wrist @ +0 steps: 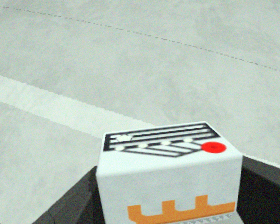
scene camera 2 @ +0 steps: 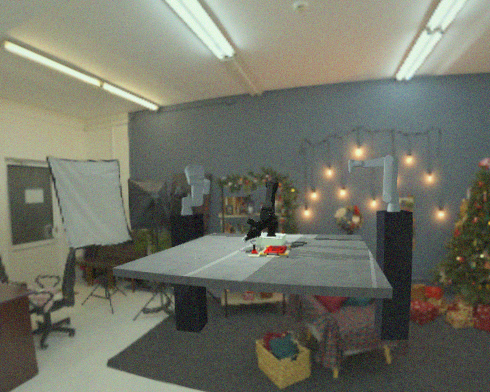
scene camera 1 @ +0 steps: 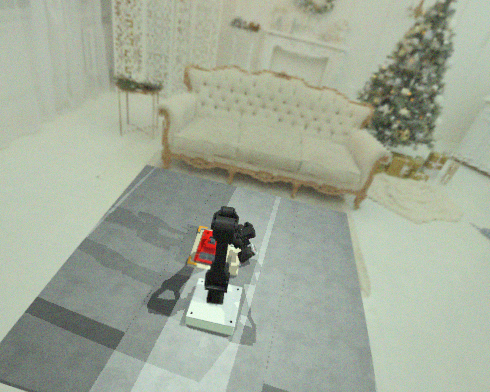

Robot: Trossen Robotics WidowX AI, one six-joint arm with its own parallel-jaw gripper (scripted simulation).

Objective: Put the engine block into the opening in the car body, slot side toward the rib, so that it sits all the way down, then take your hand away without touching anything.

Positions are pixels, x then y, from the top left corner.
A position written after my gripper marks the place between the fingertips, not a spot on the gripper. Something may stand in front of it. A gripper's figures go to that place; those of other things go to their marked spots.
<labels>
My gripper (wrist: 162,167): 10 cm from the lens. An engine block (wrist: 189,165) is 7 cm from the lens.
</labels>
